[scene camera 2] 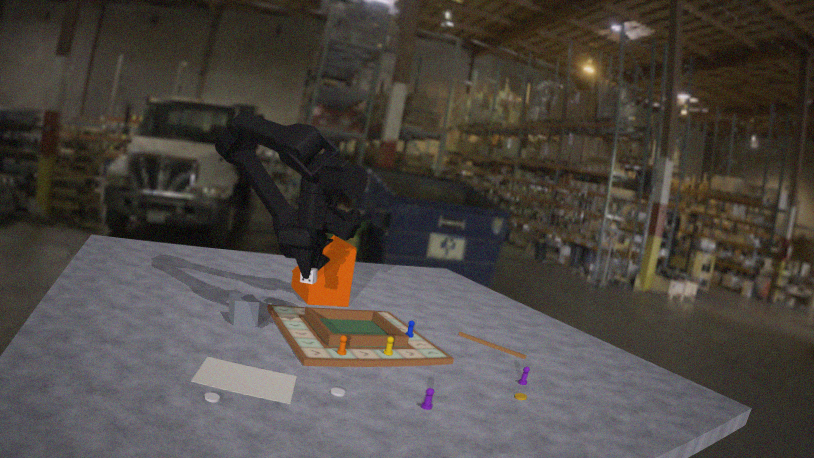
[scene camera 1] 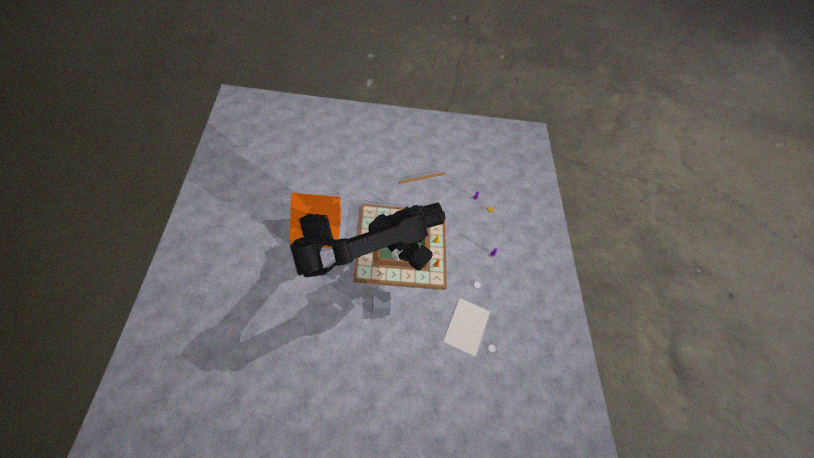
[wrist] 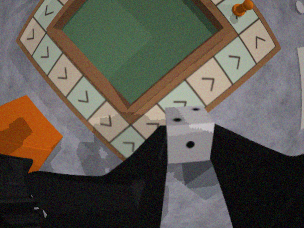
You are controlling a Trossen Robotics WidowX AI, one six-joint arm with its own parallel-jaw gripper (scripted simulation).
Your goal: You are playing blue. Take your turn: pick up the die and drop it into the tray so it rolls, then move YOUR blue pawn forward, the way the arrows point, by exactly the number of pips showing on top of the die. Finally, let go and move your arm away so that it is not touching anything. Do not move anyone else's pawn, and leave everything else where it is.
Observation:
My gripper holds a white die. I also see a grey cube and a white card.
My gripper shows as well in scene camera 1 and in the wrist view.

